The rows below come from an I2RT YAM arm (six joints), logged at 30 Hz.
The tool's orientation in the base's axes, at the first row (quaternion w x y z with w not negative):
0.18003 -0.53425 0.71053 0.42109
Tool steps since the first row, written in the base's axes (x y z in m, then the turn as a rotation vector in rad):
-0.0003 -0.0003 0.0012 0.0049 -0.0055 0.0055
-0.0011 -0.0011 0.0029 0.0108 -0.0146 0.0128
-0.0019 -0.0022 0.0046 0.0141 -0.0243 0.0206
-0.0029 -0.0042 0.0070 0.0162 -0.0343 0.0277
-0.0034 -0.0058 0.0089 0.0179 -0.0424 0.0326
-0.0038 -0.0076 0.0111 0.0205 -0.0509 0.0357
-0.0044 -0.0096 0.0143 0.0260 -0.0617 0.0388
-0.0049 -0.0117 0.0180 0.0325 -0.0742 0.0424
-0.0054 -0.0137 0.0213 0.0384 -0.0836 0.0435
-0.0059 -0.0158 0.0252 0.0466 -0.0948 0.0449
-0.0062 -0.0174 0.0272 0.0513 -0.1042 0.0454
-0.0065 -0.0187 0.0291 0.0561 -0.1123 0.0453
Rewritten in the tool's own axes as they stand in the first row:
-0.0006 0.0007 -0.0009 -0.0023 -0.0026 -0.0085
-0.0010 0.0021 -0.0023 -0.0041 -0.0057 -0.0211
-0.0012 0.0034 -0.0040 -0.0049 -0.0063 -0.0339
-0.0013 0.0052 -0.0068 -0.0046 -0.0061 -0.0463
-0.0015 0.0063 -0.0091 -0.0038 -0.0062 -0.0559
-0.0018 0.0074 -0.0117 -0.0017 -0.0080 -0.0650
-0.0027 0.0091 -0.0150 0.0006 -0.0125 -0.0764
-0.0038 0.0109 -0.0188 0.0033 -0.0179 -0.0896
-0.0047 0.0125 -0.0222 0.0061 -0.0235 -0.0988
-0.0060 0.0144 -0.0260 0.0089 -0.0313 -0.1101
-0.0064 0.0154 -0.0283 0.0126 -0.0361 -0.1187
-0.0068 0.0163 -0.0304 0.0158 -0.0411 -0.1260

